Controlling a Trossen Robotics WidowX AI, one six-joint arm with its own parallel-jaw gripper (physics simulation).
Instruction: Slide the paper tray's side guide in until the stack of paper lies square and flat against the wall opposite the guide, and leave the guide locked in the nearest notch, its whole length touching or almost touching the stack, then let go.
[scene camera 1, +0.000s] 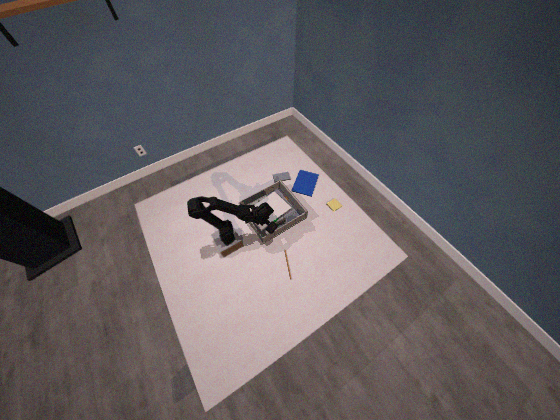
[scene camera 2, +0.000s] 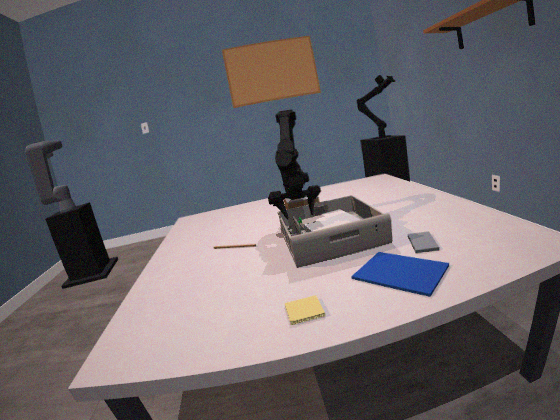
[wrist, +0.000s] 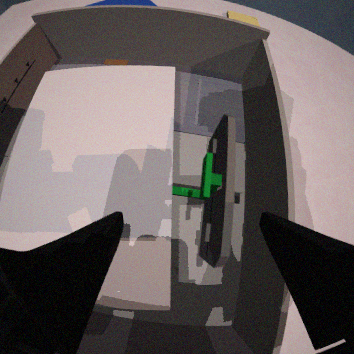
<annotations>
My gripper (scene camera 2: 300, 216) is open and holds nothing. Also in view: a white paper stack (scene camera 2: 337, 217). A blue book (scene camera 2: 420, 276) rests on the table. A yellow sticky pad (scene camera 2: 309, 308) sits on the table.
</annotations>
